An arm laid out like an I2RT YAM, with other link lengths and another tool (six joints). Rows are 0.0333 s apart.
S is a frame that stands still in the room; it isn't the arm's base.
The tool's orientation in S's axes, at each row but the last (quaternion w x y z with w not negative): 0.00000, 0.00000, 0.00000, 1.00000; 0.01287, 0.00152, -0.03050, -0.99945; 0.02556, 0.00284, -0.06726, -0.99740; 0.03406, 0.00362, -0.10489, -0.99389; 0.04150, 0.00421, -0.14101, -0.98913; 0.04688, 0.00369, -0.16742, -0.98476; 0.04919, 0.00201, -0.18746, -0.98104; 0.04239, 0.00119, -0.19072, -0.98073
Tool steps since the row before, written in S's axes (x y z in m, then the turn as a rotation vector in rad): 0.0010, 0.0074, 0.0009, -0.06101, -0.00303, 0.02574; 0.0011, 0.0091, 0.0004, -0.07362, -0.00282, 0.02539; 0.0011, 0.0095, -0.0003, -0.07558, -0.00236, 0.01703; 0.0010, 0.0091, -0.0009, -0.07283, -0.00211, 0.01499; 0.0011, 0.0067, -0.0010, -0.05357, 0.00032, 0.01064; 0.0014, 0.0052, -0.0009, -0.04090, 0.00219, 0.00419; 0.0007, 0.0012, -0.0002, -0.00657, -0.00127, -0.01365; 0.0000, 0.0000, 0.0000, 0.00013, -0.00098, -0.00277
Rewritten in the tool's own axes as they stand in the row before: -0.0010, -0.0074, 0.0009, 0.06101, 0.00303, 0.02574; -0.0013, -0.0090, 0.0009, 0.07361, 0.00248, 0.02545; -0.0016, -0.0094, 0.0010, 0.07556, 0.00080, 0.01725; -0.0016, -0.0090, 0.0010, 0.07280, 0.00031, 0.01526; -0.0017, -0.0066, 0.0009, 0.05339, -0.00167, 0.01138; -0.0019, -0.0051, 0.0008, 0.04055, -0.00440, 0.00562; -0.0008, -0.0011, 0.0002, 0.00646, -0.00448, -0.01301; 0.0000, 0.0000, 0.0000, -0.00009, -0.00012, -0.00294
